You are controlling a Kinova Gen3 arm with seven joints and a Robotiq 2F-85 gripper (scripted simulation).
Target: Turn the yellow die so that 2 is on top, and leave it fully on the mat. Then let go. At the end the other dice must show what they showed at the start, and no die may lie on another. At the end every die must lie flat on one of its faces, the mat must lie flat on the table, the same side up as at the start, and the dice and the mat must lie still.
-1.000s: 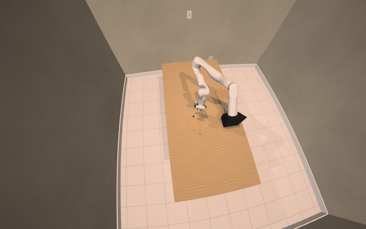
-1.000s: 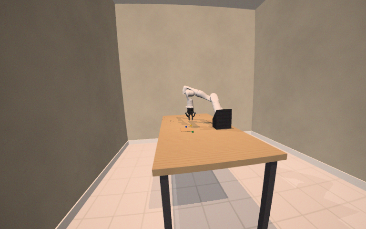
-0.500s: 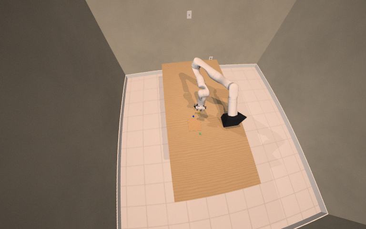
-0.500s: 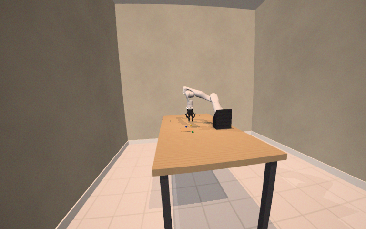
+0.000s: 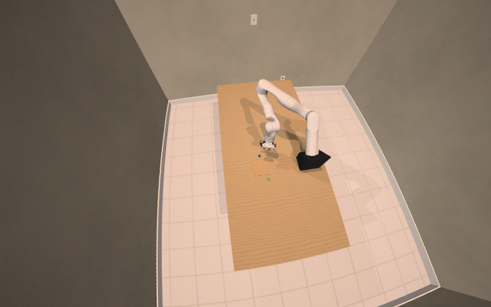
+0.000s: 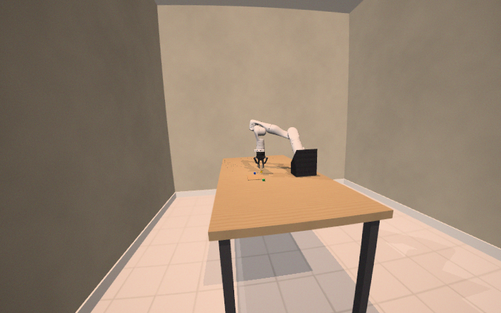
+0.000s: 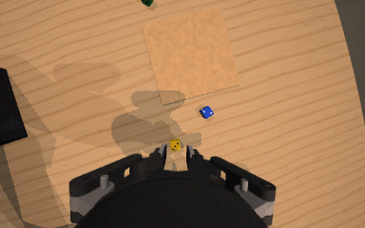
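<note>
Now: the yellow die 50 mm below my hand. Also, from my hand: green die 30 mm ahead, 250 mm to the left, 50 mm below; then blue die 60 mm ahead, 40 mm to the left, 50 mm below; then tan mat 70 mm ahead, 140 mm to the left, 60 mm below.
</note>
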